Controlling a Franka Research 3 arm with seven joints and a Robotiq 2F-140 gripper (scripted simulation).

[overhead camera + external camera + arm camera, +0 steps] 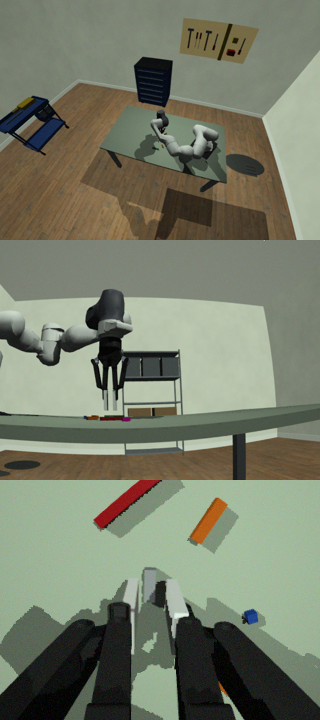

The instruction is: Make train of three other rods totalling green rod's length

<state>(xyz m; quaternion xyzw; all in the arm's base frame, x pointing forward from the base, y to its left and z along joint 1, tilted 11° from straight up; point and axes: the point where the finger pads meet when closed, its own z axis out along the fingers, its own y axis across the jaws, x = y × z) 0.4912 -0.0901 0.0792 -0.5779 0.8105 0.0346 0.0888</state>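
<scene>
Now: the grey rod 60 mm below my hand. The rest, counted from my hand: magenta rod 30 mm ahead, 150 mm to the right, 60 mm below; red rod 10 mm behind, 80 mm to the right, 60 mm below; blue rod 80 mm behind, 60 mm to the left, 60 mm below.
</scene>
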